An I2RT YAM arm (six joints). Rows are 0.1 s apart.
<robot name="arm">
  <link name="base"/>
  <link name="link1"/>
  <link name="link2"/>
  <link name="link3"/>
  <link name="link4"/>
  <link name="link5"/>
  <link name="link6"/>
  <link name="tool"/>
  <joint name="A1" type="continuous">
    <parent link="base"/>
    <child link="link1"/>
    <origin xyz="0 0 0.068" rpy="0 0 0"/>
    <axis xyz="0 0 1"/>
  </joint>
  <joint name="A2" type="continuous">
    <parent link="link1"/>
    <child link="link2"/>
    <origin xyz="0.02 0.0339 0.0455" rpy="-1.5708 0 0"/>
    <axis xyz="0 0 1"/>
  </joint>
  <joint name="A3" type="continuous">
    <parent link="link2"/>
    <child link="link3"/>
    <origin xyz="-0.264 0 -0.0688" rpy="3.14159 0 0"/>
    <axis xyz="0 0 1"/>
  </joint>
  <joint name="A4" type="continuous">
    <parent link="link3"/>
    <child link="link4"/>
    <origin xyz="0.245 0.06 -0.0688" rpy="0 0 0"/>
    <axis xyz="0 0 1"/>
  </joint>
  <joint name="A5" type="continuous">
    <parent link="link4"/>
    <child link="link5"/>
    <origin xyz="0.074 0.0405 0.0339" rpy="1.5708 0 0"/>
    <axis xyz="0 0 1"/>
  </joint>
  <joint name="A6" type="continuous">
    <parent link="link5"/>
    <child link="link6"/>
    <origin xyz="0.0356 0 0.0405" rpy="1.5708 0 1.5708"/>
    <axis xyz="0 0 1"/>
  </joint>
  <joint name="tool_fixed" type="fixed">
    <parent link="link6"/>
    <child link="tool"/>
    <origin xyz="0 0 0" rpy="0 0 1.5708"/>
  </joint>
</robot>
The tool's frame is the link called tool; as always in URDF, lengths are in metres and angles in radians. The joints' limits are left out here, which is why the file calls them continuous.
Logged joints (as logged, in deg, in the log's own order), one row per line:
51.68, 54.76, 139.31, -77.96, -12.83, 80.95
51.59, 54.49, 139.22, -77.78, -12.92, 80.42
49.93, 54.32, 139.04, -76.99, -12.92, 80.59
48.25, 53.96, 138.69, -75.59, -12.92, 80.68
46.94, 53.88, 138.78, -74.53, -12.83, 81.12
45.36, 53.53, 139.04, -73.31, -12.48, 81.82
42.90, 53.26, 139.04, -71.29, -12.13, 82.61
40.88, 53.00, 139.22, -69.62, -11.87, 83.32
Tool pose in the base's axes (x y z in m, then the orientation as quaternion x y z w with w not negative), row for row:
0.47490, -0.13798, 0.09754, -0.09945, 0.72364, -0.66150, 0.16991
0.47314, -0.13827, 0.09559, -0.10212, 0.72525, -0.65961, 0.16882
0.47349, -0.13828, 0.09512, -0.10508, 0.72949, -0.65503, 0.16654
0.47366, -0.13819, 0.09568, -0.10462, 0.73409, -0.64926, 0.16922
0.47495, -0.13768, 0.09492, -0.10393, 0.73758, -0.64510, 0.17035
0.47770, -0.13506, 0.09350, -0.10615, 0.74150, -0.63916, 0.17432
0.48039, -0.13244, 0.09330, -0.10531, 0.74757, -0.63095, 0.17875
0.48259, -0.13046, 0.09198, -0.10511, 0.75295, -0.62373, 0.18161
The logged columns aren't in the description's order. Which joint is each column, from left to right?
Columns, left to right: A4, A5, A2, A6, A1, A3.
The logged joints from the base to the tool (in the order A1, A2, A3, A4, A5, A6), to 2 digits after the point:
-12.83, 139.31, 80.95, 51.68, 54.76, -77.96
-12.92, 139.22, 80.42, 51.59, 54.49, -77.78
-12.92, 139.04, 80.59, 49.93, 54.32, -76.99
-12.92, 138.69, 80.68, 48.25, 53.96, -75.59
-12.83, 138.78, 81.12, 46.94, 53.88, -74.53
-12.48, 139.04, 81.82, 45.36, 53.53, -73.31
-12.13, 139.04, 82.61, 42.90, 53.26, -71.29
-11.87, 139.22, 83.32, 40.88, 53.00, -69.62

